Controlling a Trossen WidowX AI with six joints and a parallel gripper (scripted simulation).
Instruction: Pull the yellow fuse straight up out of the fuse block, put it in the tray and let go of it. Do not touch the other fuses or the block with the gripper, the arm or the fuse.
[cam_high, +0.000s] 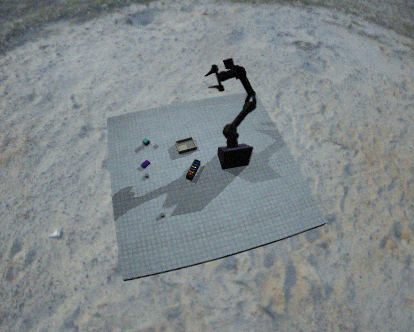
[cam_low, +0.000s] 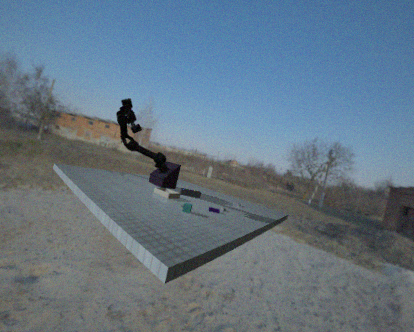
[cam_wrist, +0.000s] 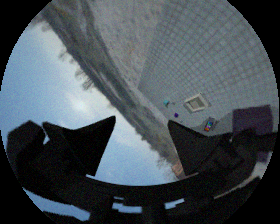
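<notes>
Right now the yellow fuse is 27 cm ahead of my gripper tip, 44 cm to the left of it and 35 cm below it. Also, from my gripper tip: purple block (54 cm ahead, 25 cm to the left, 37 cm below); tray (23 cm ahead, 20 cm to the left, 37 cm below); teal cube (49 cm ahead, 6 cm to the left, 36 cm below).
</notes>
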